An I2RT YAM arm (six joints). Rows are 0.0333 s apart.
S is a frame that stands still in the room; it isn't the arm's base.
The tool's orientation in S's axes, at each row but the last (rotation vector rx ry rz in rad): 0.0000, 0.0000, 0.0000; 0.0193, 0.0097, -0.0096; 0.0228, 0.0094, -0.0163; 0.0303, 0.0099, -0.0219; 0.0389, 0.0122, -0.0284
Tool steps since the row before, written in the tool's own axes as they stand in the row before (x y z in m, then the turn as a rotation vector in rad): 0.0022, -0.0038, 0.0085, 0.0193, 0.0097, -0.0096; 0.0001, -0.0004, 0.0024, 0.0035, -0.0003, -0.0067; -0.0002, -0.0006, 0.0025, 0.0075, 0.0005, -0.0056; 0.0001, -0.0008, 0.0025, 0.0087, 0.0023, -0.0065; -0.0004, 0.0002, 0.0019, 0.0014, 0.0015, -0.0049
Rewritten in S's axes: 0.0022, -0.0038, 0.0085, 0.0193, 0.0097, -0.0096; 0.0001, -0.0004, 0.0024, 0.0034, -0.0002, -0.0067; -0.0002, -0.0007, 0.0025, 0.0075, 0.0005, -0.0057; 0.0001, -0.0009, 0.0025, 0.0087, 0.0023, -0.0065; -0.0004, 0.0001, 0.0019, 0.0014, 0.0017, -0.0049
